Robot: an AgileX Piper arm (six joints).
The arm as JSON. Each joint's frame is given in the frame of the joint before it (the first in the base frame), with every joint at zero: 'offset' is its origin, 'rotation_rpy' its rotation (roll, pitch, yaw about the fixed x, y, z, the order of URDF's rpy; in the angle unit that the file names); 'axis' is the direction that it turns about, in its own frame. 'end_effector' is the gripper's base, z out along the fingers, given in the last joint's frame.
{
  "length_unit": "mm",
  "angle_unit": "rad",
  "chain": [
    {
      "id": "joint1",
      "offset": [
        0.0,
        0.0,
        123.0
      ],
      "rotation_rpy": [
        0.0,
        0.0,
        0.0
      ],
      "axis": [
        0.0,
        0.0,
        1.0
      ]
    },
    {
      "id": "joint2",
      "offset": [
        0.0,
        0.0,
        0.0
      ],
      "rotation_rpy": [
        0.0,
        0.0,
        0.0
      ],
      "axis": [
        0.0,
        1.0,
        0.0
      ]
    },
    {
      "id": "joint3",
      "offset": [
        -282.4,
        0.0,
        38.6
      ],
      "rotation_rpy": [
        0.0,
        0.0,
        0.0
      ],
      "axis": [
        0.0,
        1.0,
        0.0
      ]
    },
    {
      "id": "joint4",
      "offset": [
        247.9,
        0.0,
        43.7
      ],
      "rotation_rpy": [
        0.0,
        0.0,
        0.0
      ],
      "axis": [
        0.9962,
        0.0,
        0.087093
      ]
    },
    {
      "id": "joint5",
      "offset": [
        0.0,
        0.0,
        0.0
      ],
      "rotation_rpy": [
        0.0,
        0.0,
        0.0
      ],
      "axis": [
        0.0,
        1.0,
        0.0
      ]
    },
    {
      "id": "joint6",
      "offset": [
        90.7,
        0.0,
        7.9
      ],
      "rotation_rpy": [
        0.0,
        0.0,
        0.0
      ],
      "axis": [
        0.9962,
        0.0,
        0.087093
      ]
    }
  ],
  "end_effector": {
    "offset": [
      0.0,
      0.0,
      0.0
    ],
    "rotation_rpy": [
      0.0,
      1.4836,
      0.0
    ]
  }
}
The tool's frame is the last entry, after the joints.
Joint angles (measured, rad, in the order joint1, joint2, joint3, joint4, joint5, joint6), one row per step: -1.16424 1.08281 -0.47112 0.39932 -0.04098 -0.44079; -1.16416 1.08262 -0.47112 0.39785 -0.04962 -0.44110; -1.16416 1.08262 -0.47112 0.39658 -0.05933 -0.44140; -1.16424 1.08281 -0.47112 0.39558 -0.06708 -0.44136; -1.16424 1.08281 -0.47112 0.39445 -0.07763 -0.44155; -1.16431 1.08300 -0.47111 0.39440 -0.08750 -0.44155; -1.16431 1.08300 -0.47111 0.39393 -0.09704 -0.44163; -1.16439 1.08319 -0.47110 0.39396 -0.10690 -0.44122; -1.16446 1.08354 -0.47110 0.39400 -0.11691 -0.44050; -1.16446 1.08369 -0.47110 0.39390 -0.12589 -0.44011; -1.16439 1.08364 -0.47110 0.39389 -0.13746 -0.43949; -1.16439 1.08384 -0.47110 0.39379 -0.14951 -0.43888; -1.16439 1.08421 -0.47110 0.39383 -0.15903 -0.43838; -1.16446 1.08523 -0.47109 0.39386 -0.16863 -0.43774; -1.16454 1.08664 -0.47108 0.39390 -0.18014 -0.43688; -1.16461 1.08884 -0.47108 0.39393 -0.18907 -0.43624; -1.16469 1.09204 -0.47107 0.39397 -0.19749 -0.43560; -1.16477 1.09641 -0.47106 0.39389 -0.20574 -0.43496
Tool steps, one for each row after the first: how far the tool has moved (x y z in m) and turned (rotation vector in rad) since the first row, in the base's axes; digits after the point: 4 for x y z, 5 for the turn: -0.0001 -0.0004 0.0007 -0.00876 -0.00026 -0.00194; -0.0003 -0.0009 0.0014 -0.01826 -0.00081 -0.00442; -0.0004 -0.0013 0.0020 -0.02557 -0.00143 -0.00661; -0.0006 -0.0018 0.0028 -0.03577 -0.00235 -0.00948; -0.0008 -0.0022 0.0035 -0.04472 -0.00407 -0.01283; -0.0010 -0.0027 0.0042 -0.05372 -0.00542 -0.01574; -0.0012 -0.0031 0.0049 -0.06250 -0.00755 -0.01932; -0.0013 -0.0036 0.0056 -0.07118 -0.00991 -0.02307; -0.0015 -0.0040 0.0063 -0.07924 -0.01177 -0.02618; -0.0017 -0.0045 0.0072 -0.08978 -0.01448 -0.03024; -0.0019 -0.0050 0.0081 -0.10056 -0.01709 -0.03446; -0.0021 -0.0055 0.0088 -0.10885 -0.01918 -0.03786; -0.0023 -0.0060 0.0093 -0.11656 -0.02112 -0.04140; -0.0025 -0.0066 0.0099 -0.12562 -0.02344 -0.04567; -0.0025 -0.0072 0.0102 -0.13166 -0.02477 -0.04895; -0.0026 -0.0079 0.0101 -0.13631 -0.02557 -0.05206; -0.0025 -0.0088 0.0099 -0.13979 -0.02576 -0.05501
